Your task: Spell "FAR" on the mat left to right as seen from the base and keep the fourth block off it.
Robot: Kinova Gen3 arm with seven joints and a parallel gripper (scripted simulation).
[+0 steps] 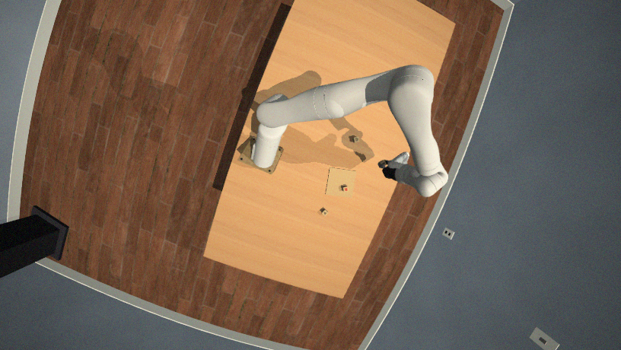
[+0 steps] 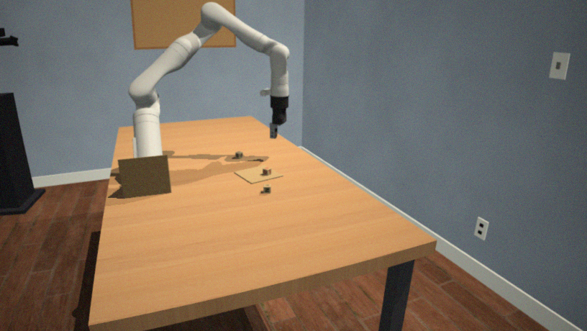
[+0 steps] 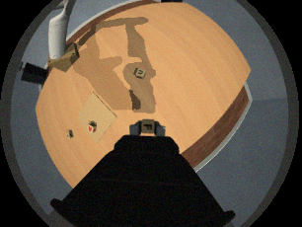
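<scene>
Now: the tan mat 18 cm to the right of my hand, 11 cm below it and 10 cm behind it.
</scene>
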